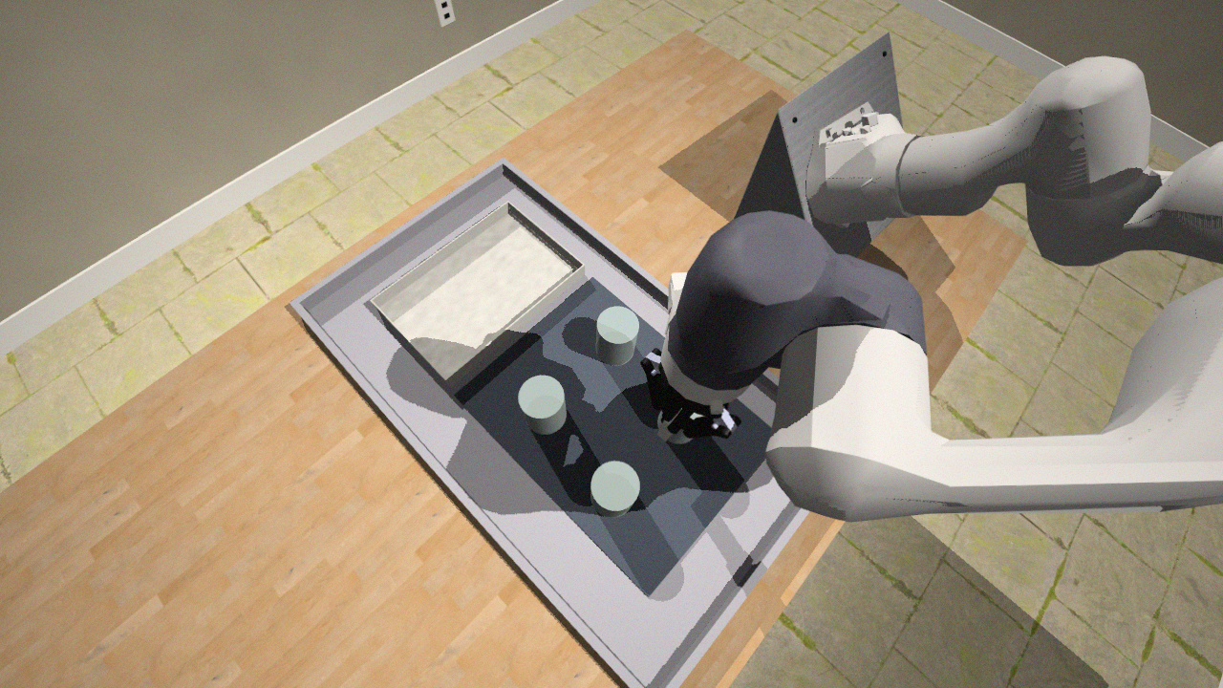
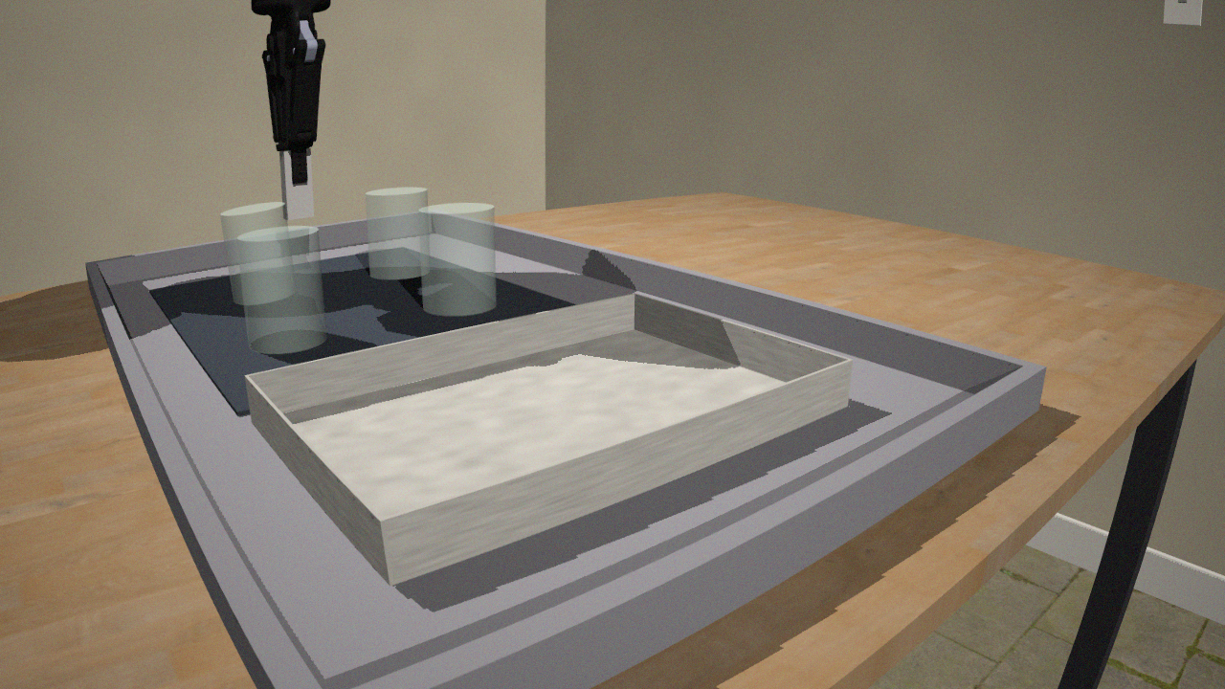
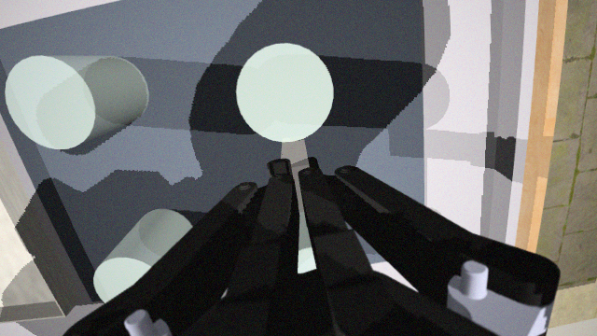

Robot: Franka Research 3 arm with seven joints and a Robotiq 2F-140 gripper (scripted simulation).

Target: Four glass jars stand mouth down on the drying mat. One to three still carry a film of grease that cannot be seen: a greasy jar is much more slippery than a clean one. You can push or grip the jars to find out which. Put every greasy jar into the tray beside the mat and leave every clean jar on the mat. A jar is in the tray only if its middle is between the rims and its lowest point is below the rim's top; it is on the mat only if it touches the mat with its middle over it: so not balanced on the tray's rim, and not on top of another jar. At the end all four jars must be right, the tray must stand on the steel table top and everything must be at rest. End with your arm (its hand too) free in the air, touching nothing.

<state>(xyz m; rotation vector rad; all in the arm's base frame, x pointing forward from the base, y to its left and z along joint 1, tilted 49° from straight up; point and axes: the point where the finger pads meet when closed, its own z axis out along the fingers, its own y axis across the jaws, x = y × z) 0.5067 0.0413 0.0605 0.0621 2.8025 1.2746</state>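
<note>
Now: the steel table top 30 mm ahead of my hand, 180 mm to the right of it and 110 mm below it. Round my hand: dark drying mat 10 mm ahead, 80 mm to the right, 110 mm below; tray 10 mm ahead, 400 mm to the right, 100 mm below.
</note>
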